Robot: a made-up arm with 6 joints.
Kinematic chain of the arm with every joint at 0, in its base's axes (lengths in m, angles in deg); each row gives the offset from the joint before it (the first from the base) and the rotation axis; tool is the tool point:
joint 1: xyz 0 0 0.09 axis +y
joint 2: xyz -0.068 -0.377 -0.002 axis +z
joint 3: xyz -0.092 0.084 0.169 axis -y
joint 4: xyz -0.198 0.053 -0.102 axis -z
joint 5: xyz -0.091 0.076 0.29 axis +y
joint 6: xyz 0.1 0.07 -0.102 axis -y
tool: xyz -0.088 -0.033 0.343
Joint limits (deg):
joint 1: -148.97..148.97
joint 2: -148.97..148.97
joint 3: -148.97..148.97
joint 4: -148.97..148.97
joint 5: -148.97..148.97
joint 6: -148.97..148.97
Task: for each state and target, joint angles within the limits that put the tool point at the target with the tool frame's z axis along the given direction. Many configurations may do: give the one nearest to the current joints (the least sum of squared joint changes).
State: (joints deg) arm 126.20 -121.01 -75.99 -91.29 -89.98 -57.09
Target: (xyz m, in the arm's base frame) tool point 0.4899 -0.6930 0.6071 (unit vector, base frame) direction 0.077 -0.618 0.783
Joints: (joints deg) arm 78.90 -144.61 -78.19 -108.47 -86.06 -90.14
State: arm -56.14 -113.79 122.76 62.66 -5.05 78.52
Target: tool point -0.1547 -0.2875 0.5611 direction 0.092 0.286 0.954
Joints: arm -112.87 -92.11 134.98 83.27 38.28 95.19
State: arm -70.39 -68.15 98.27 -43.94 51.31 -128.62
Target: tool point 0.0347 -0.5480 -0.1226 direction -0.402 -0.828 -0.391
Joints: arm -24.22 -116.75 80.62 -72.99 63.70 -122.17
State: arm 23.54 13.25 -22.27 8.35 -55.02 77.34
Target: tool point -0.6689 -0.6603 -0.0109 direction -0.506 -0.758 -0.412
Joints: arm -27.39 48.91 6.18 -0.96 -50.86 40.60
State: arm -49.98 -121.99 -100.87 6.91 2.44 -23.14
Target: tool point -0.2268 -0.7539 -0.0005 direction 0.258 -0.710 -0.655
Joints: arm -92.65 -112.46 -89.19 55.10 -6.24 -31.08
